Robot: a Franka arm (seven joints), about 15 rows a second.
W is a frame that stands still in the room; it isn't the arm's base.
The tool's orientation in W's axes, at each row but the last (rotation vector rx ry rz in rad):
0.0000, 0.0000, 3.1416
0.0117, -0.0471, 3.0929
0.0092, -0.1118, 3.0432
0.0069, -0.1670, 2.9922
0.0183, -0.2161, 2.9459
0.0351, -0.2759, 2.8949
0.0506, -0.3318, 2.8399
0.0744, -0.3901, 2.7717
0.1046, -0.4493, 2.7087
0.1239, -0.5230, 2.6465
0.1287, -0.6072, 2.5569
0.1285, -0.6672, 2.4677
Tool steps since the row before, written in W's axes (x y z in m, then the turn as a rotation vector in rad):
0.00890, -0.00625, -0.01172, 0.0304, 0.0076, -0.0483
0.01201, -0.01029, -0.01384, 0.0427, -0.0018, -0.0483
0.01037, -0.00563, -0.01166, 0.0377, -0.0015, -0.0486
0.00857, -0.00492, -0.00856, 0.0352, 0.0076, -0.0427
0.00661, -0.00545, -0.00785, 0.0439, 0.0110, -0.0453
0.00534, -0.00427, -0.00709, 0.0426, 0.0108, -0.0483
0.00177, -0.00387, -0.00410, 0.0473, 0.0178, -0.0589
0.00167, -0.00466, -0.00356, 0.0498, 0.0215, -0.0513
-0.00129, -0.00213, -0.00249, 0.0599, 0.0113, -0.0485
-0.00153, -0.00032, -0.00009, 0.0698, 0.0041, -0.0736
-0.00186, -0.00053, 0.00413, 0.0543, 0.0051, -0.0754
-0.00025, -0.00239, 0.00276, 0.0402, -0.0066, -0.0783
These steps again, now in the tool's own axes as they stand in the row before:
-0.00890, 0.00625, -0.01172, -0.0304, -0.0076, -0.0483
-0.01261, 0.01011, -0.01344, -0.0431, 0.0012, -0.0479
-0.01097, 0.00544, -0.01119, -0.0381, 0.0014, -0.0483
-0.00930, 0.00455, -0.00799, -0.0343, -0.0078, -0.0434
-0.00771, 0.00519, -0.00698, -0.0423, -0.0124, -0.0465
-0.00649, 0.00414, -0.00615, -0.0412, -0.0114, -0.0494
-0.00303, 0.00402, -0.00309, -0.0445, -0.0169, -0.0613
-0.00343, 0.00457, -0.00212, -0.0449, -0.0230, -0.0550
0.00007, 0.00310, -0.00168, -0.0576, -0.0189, -0.0490
0.00123, 0.00096, 0.00003, -0.0736, -0.0086, -0.0694
0.00221, -0.00030, 0.00398, -0.0600, -0.0010, -0.0711
-0.00036, 0.00064, 0.00359, -0.0549, 0.0164, -0.0671

